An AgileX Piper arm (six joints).
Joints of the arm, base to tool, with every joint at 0 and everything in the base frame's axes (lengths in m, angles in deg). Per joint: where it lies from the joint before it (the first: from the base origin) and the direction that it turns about. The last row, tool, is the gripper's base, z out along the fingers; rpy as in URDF.
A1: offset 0 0 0.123 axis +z
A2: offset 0 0 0 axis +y
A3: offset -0.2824 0 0.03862 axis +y
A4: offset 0.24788 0 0.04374 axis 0.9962 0 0.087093
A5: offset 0 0 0 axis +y
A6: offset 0.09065 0 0.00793 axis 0.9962 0 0.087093
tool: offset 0 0 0 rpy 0 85 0
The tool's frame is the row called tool.
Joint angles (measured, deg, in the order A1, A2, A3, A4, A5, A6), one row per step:
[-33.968 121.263 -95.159 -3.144 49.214 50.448]
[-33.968 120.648 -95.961 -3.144 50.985 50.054]
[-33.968 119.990 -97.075 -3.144 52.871 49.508]
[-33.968 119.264 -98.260 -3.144 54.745 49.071]
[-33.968 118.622 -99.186 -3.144 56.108 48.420]
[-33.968 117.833 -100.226 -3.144 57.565 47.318]
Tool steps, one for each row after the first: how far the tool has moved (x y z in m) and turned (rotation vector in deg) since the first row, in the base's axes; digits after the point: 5 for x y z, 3 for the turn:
[-0.00111 0.00063 0.00773 0.068 0.398 0.280]
[-0.00190 0.00104 0.01726 -0.035 0.629 0.696]
[-0.00285 0.00156 0.02769 -0.192 0.710 1.009]
[-0.00374 0.00208 0.03649 -0.490 0.696 1.549]
[-0.00497 0.00283 0.04694 -1.000 0.648 2.504]

